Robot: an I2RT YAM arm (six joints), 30 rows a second.
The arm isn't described. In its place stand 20 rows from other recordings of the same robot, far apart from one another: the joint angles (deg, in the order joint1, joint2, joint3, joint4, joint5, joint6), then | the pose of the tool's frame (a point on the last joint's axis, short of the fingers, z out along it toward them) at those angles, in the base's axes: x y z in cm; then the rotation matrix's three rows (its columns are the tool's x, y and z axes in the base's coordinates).
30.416, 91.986, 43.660, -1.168, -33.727, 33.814 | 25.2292, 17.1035, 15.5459; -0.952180, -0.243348, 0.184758; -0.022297, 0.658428, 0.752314; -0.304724, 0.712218, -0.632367
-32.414, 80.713, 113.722, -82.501, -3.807, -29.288 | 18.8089, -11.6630, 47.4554; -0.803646, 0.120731, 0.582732; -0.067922, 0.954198, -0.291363; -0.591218, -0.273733, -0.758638
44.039, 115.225, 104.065, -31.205, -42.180, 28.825 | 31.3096, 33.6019, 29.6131; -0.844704, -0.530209, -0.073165; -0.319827, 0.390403, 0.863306; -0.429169, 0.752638, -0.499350
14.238, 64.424, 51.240, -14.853, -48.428, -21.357 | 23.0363, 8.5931, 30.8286; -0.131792, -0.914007, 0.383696; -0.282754, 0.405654, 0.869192; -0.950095, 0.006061, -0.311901
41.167, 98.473, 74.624, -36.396, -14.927, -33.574 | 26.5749, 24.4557, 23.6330; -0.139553, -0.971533, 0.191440; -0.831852, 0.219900, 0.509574; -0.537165, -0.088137, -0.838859
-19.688, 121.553, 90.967, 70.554, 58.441, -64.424 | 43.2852, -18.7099, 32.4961; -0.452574, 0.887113, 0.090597; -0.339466, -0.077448, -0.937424; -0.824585, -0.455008, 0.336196
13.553, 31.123, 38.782, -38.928, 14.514, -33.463 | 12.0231, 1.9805, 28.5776; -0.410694, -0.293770, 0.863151; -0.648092, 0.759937, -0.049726; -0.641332, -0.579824, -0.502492
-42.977, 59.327, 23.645, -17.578, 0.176, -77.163 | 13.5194, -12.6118, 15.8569; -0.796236, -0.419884, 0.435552; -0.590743, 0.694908, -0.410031; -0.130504, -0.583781, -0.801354
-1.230, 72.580, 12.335, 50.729, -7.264, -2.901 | 22.2501, -0.0275, 16.4401; -0.159841, -0.111612, 0.980813; -0.046784, 0.993328, 0.105412; -0.986034, -0.029037, -0.163996
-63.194, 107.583, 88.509, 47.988, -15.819, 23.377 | 20.9643, -39.3395, 39.4148; 0.498176, 0.602954, 0.623111; -0.139452, 0.764995, -0.628757; -0.855789, 0.226338, 0.465185
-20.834, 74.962, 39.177, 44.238, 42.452, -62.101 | 25.7363, -12.3648, 28.8610; -0.719100, 0.536182, 0.442046; -0.424057, 0.165360, -0.890411; -0.550519, -0.827747, 0.108462
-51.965, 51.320, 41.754, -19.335, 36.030, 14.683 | 10.4615, -16.7719, 28.8366; -0.046181, 0.998566, -0.027071; 0.391724, -0.006827, -0.920057; -0.918923, -0.053094, -0.390847
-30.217, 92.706, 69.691, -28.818, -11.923, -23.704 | 30.4999, -16.9123, 25.1078; -0.775678, 0.076741, 0.626446; -0.003424, 0.992054, -0.125767; -0.631120, -0.099700, -0.769251
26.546, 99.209, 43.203, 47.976, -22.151, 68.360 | 31.1485, 17.0618, 18.9574; -0.741292, -0.159657, 0.651917; 0.592034, 0.302045, 0.747171; -0.316199, 0.939829, -0.129381
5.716, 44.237, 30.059, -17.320, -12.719, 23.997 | 17.4138, 2.5308, 23.9033; -0.590416, -0.047981, 0.805672; 0.339594, 0.890800, 0.301914; -0.732178, 0.451856, -0.509648
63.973, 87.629, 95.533, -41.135, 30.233, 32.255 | 16.1403, 28.9680, 41.2987; -0.519064, -0.371934, 0.769570; -0.012138, 0.903477, 0.428464; -0.854649, 0.213060, -0.473477
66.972, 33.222, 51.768, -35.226, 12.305, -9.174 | 5.2572, 10.4291, 36.1730; 0.019783, -0.826733, 0.562246; -0.351664, 0.520668, 0.777970; -0.935917, -0.213112, -0.280432
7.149, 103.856, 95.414, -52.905, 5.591, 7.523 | 38.4273, 4.4702, 29.7172; -0.873370, 0.037160, 0.485637; 0.021780, 0.999068, -0.037279; -0.486570, -0.021981, -0.873365
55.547, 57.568, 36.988, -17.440, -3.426, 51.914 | 11.9970, 17.8626, 23.8908; -0.883768, -0.249900, 0.395606; 0.100635, 0.724155, 0.682256; -0.456976, 0.642768, -0.614836
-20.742, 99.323, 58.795, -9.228, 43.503, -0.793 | 32.0943, -14.7748, 18.4220; -0.723070, 0.662849, 0.194427; 0.263097, 0.524510, -0.809734; -0.638710, -0.534341, -0.553651
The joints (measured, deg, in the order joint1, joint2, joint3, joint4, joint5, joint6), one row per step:
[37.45, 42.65, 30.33, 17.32, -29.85, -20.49]
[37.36, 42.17, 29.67, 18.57, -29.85, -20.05]
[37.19, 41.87, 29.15, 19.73, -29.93, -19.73]
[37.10, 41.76, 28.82, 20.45, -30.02, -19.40]
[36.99, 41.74, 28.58, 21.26, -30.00, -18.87]
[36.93, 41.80, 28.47, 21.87, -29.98, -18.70]
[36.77, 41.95, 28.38, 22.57, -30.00, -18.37]
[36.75, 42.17, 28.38, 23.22, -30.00, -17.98]
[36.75, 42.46, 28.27, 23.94, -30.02, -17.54]
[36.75, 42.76, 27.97, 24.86, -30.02, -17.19]
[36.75, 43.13, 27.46, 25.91, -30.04, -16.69]
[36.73, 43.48, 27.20, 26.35, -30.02, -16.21]
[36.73, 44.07, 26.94, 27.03, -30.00, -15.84]
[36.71, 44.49, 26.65, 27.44, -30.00, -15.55]
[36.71, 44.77, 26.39, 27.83, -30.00, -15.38]
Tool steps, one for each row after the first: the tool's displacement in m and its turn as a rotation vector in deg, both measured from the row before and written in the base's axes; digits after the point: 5 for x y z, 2 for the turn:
[-0.00112, -0.00122, -0.00048, 0.82, -0.45, -0.05]
[-0.00056, -0.00104, -0.00029, 0.68, -0.46, -0.06]
[-0.00021, -0.00045, -0.00044, 0.42, -0.10, 0.04]
[0.00009, -0.00038, 0.00003, 0.56, 0.02, -0.07]
[0.00020, -0.00010, 0.00026, 0.33, -0.19, -0.06]
[0.00060, -0.00016, 0.00029, 0.40, -0.07, -0.10]
[0.00049, 0.00029, 0.00056, 0.41, 0.01, 0.03]
[0.00063, 0.00048, -0.00020, 0.36, 0.14, 0.08]
[0.00064, 0.00048, -0.00105, 0.33, 0.06, 0.05]
[0.00080, 0.00061, -0.00232, 0.29, 0.32, 0.10]
[0.00090, 0.00058, -0.00181, 0.09, 0.58, 0.03]
[0.00141, 0.00104, -0.00208, 0.04, 0.48, 0.04]
[0.00104, 0.00069, -0.00227, -0.07, 0.50, 0.02]
[0.00062, 0.00046, -0.00172, -0.02, 0.28, 0.02]

